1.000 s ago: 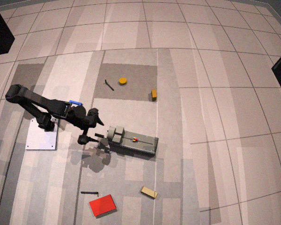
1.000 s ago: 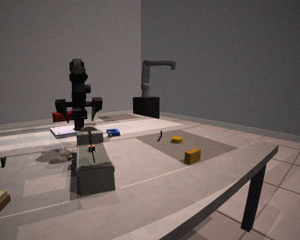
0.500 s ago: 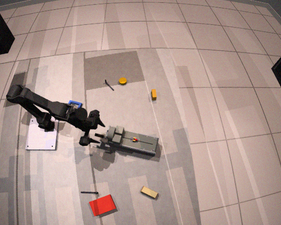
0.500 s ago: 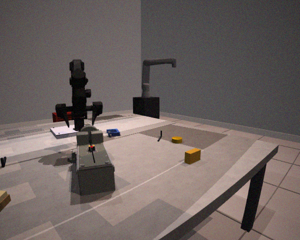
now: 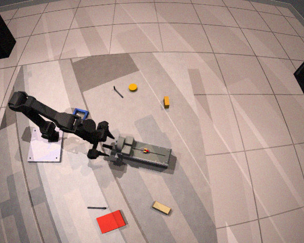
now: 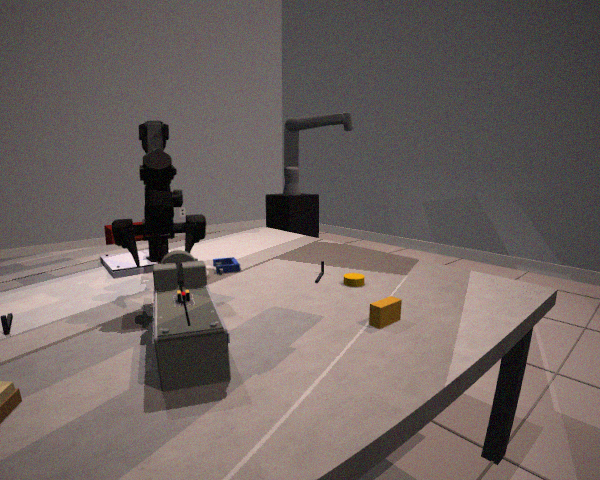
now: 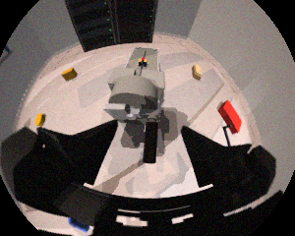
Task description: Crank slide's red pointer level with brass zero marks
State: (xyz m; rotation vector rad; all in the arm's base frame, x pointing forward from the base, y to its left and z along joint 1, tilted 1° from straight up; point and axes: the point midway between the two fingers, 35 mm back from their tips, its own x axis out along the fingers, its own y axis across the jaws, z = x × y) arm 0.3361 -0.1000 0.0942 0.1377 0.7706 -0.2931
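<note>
Right now the dark crank handle is 2 cm behind my gripper tip and 1 cm to the left of it. The rest, counted from my gripper tip: blue block: 20 cm behind, 25 cm to the left, 8 cm below; red plate: 3 cm behind, 36 cm to the right, 8 cm below; red pointer: 17 cm ahead, 3 cm to the right, 1 cm below.
</note>
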